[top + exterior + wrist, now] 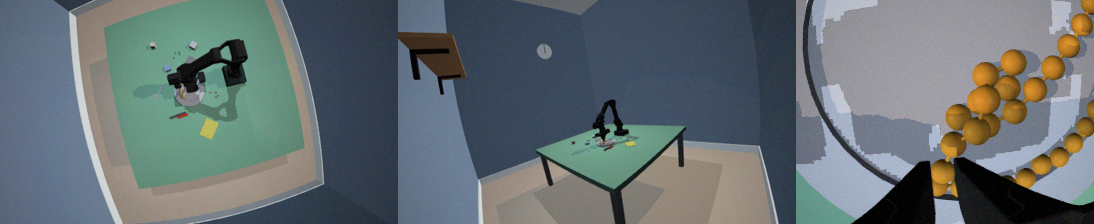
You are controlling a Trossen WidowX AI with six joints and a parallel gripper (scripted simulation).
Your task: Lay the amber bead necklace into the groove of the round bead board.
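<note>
Right now my gripper tip is 1 cm short of the round grey bead board, 5 cm to the right of it and 1 cm above it. From my gripper tip the other things lie so: grey rod: 21 cm ahead, 4 cm to the left, 2 cm below; blue block: 15 cm ahead, 11 cm to the right, 1 cm below; grey plate: 13 cm to the right, 2 cm below.
</note>
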